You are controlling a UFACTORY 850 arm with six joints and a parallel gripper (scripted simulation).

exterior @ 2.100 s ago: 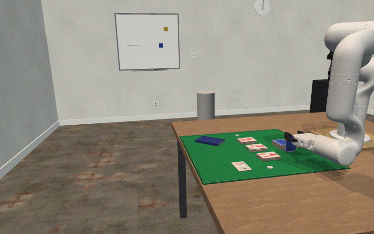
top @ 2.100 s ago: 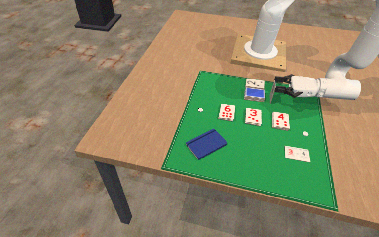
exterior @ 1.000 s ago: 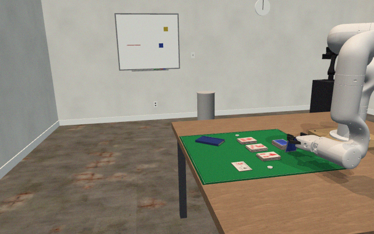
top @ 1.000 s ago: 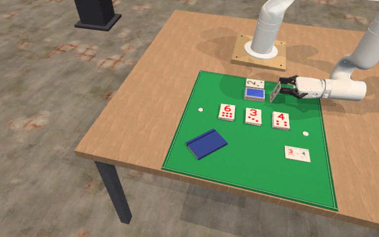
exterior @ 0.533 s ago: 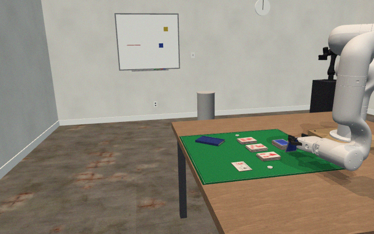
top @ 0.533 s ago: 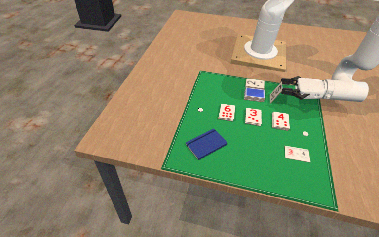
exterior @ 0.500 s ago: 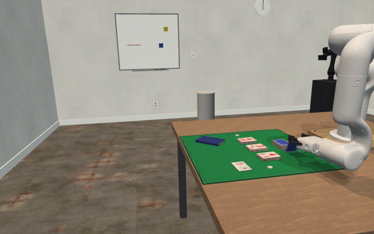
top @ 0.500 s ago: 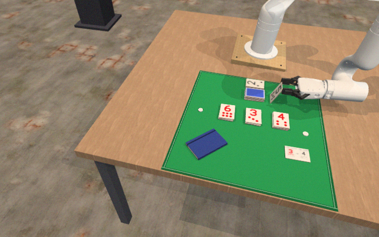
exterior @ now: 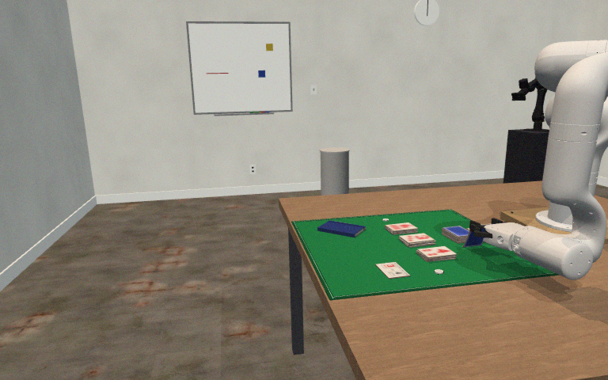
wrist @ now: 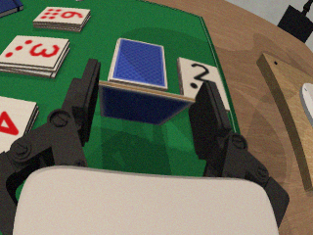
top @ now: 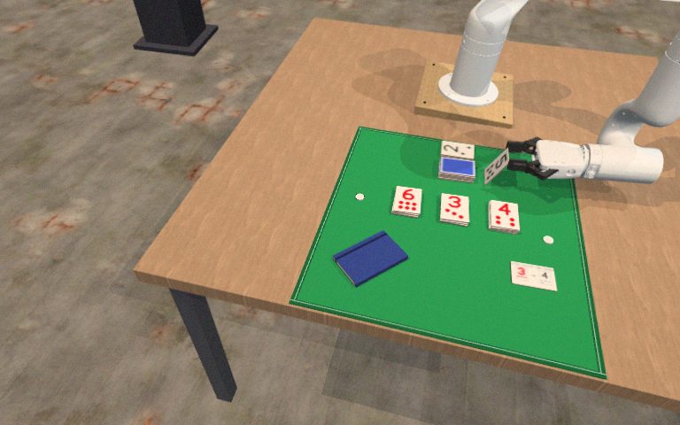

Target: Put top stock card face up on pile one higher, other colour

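My hand is 30 mm to the left of the black 5 card and 40 mm above it. Round my hand: green card cloth: 180 mm ahead, 130 mm to the right, 100 mm below; then small reference card: 310 mm ahead, 40 mm to the left, 80 mm below; then black 2: 90 mm behind, 120 mm to the right, 70 mm below.
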